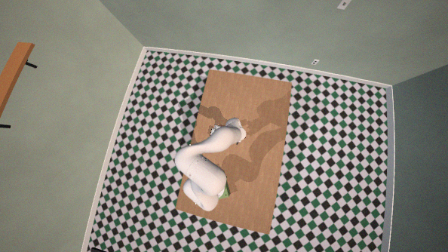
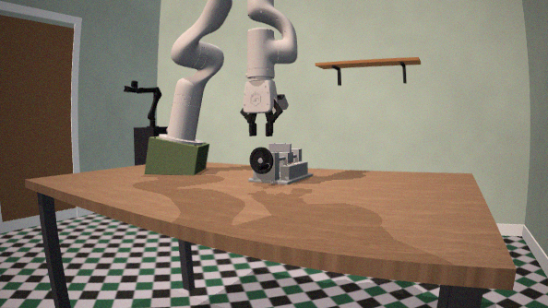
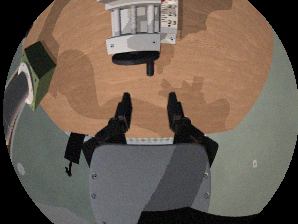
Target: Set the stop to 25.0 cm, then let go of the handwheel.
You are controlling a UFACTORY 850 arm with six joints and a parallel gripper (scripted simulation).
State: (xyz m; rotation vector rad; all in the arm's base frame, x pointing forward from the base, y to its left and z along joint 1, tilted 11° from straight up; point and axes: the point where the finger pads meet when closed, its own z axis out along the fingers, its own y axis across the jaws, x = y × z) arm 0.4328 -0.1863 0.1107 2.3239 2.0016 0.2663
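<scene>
The handwheel lies 20 mm to the left of my hand and 110 mm below it.
</scene>
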